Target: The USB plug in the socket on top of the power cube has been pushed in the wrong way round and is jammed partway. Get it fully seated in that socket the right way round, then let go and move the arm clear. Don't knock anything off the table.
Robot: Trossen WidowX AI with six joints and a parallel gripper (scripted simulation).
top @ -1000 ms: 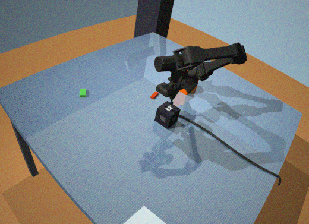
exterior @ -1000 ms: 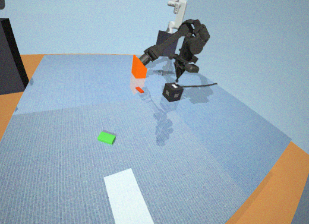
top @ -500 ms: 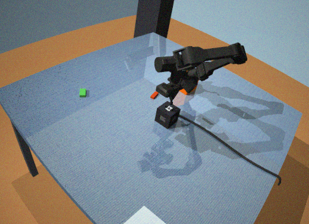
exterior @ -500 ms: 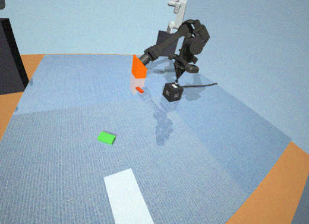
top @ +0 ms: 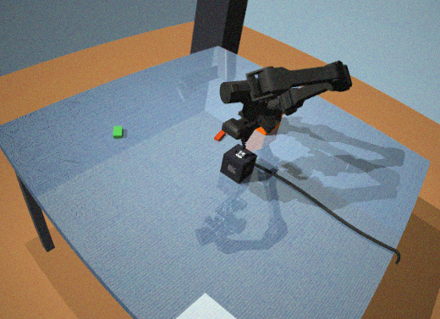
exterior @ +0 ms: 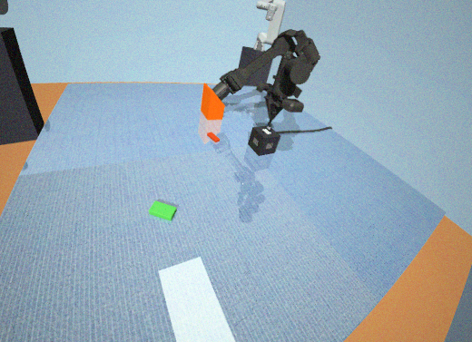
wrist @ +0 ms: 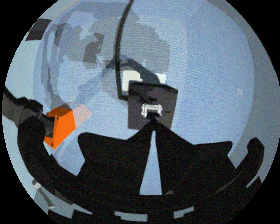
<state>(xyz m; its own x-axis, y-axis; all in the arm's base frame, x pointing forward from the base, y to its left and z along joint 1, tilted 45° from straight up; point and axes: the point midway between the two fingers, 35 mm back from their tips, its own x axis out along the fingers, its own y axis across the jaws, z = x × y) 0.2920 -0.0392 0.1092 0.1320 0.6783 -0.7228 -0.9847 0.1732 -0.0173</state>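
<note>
The USB plug lies 2 cm below my gripper tip. Round my gripper tip: green block (13 cm ahead, 42 cm to the right, 12 cm below); then red-orange block (12 cm behind, 15 cm to the right, 12 cm below).
</note>
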